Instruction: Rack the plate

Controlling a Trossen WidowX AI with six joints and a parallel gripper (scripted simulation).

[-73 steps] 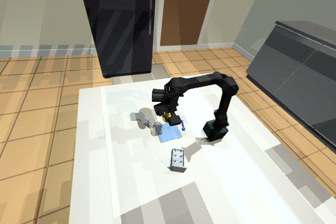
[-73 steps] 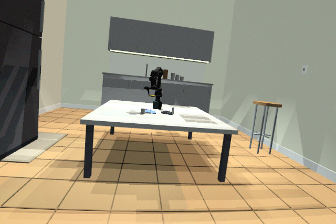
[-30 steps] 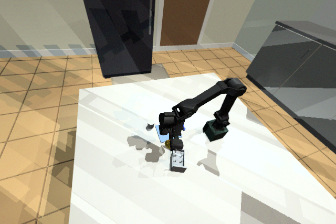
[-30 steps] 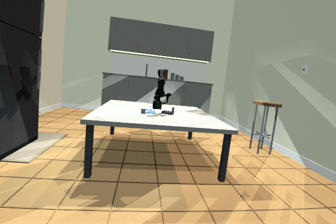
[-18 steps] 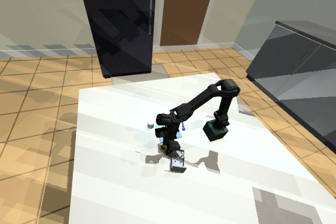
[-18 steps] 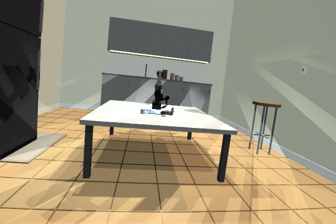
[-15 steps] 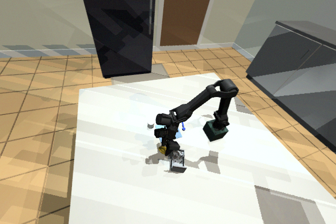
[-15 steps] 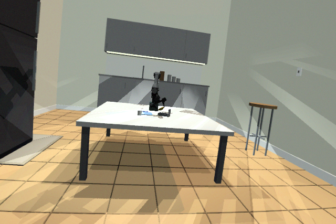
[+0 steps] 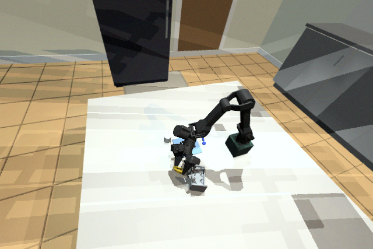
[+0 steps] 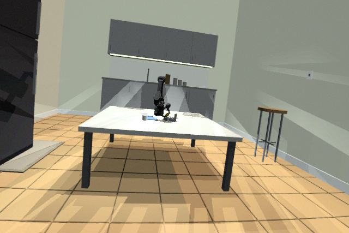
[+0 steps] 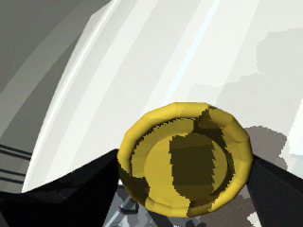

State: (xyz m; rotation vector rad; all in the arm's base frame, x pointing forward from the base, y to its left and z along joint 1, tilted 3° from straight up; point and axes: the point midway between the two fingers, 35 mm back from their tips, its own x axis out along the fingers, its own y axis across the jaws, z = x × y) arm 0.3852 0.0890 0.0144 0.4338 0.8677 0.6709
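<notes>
The grey dish rack is 100 mm behind my gripper tip, 30 mm to the left of it and 40 mm below it. Round my gripper tip: blue spoon (200 mm behind, 190 mm to the right, 60 mm below); yellow plate (10 mm to the right); white cup (20 mm ahead, 230 mm to the right, 40 mm below).
</notes>
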